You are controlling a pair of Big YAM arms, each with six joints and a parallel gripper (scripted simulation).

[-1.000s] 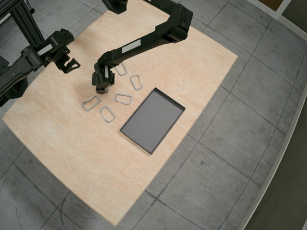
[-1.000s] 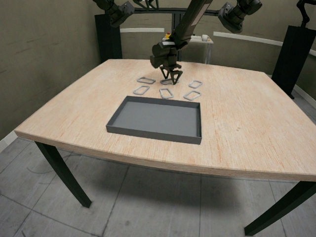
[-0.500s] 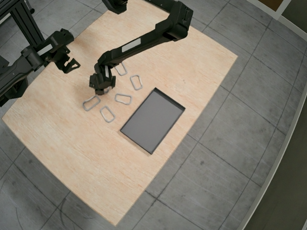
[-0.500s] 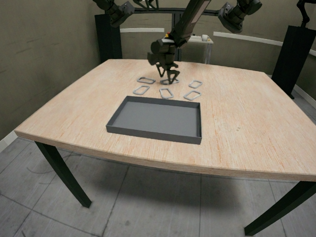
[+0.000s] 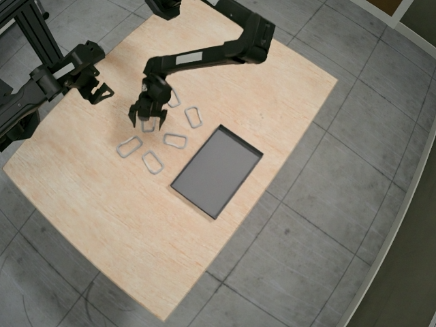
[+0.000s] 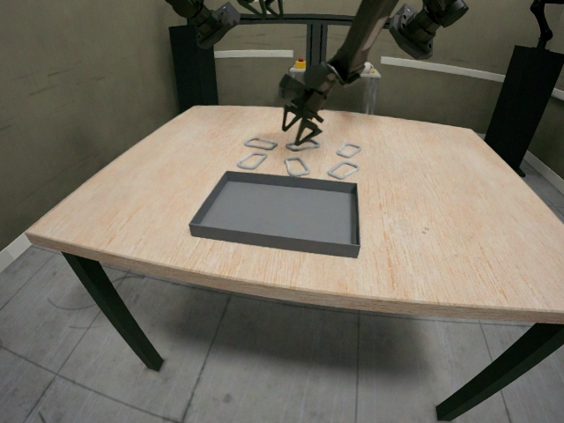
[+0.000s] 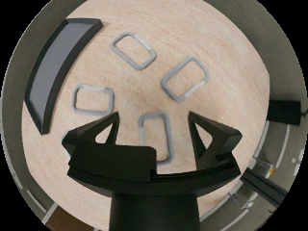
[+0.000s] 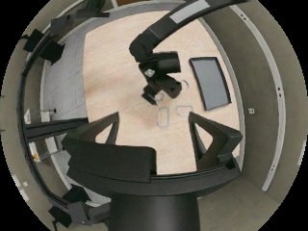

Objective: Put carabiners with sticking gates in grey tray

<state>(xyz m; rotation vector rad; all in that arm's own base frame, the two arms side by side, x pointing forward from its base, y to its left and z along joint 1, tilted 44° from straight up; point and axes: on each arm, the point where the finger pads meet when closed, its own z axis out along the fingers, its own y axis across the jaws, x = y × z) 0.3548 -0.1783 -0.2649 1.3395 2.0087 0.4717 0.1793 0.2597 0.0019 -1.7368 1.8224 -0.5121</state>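
The grey tray lies 300 mm ahead of my left hand, 60 mm to the left of it and 30 mm below it.
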